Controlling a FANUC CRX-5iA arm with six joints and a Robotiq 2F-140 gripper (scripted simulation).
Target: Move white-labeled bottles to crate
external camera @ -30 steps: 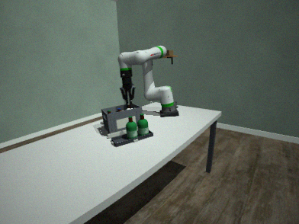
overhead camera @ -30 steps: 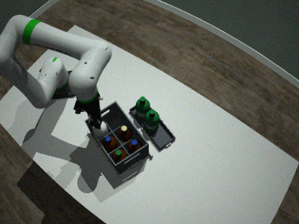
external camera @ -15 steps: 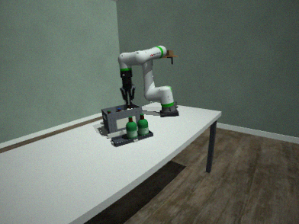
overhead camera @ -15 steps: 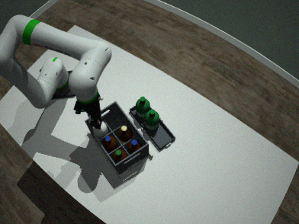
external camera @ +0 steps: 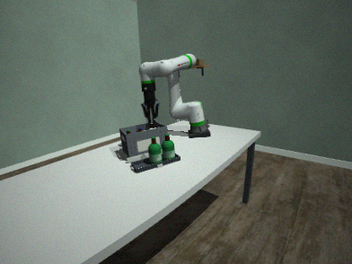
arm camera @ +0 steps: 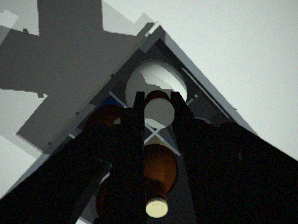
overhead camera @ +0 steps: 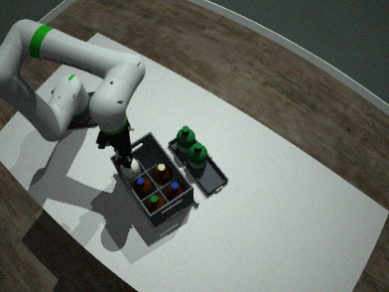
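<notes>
My gripper is now 8 cm above the white-labeled bottle. From my hand the other things lie so: dark tray: 18 cm ahead, 19 cm to the left, 17 cm below; then dark crate: 10 cm ahead, 1 cm to the left, 10 cm below.
</notes>
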